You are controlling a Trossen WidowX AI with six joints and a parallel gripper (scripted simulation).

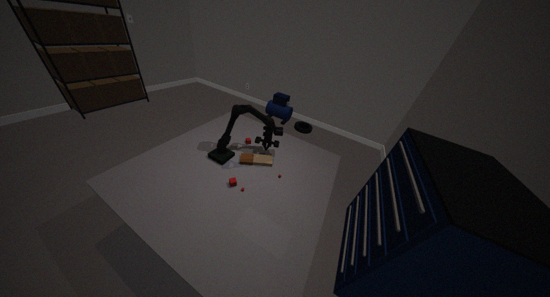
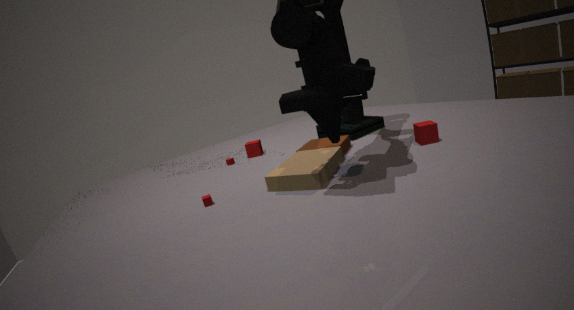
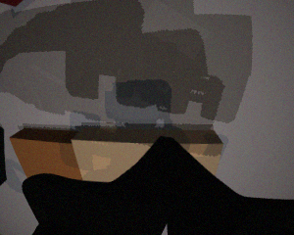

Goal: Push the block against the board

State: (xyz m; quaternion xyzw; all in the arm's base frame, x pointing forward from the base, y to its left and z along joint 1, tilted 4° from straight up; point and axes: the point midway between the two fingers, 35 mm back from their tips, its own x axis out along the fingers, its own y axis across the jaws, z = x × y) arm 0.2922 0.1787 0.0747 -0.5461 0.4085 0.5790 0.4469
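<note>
Now: the board 7 cm to the right of my gripper tip, 5 cm below it and 1 cm ahead of it. Round my gripper tip: square block: 13 cm to the right, 10 cm behind, 5 cm below.
</note>
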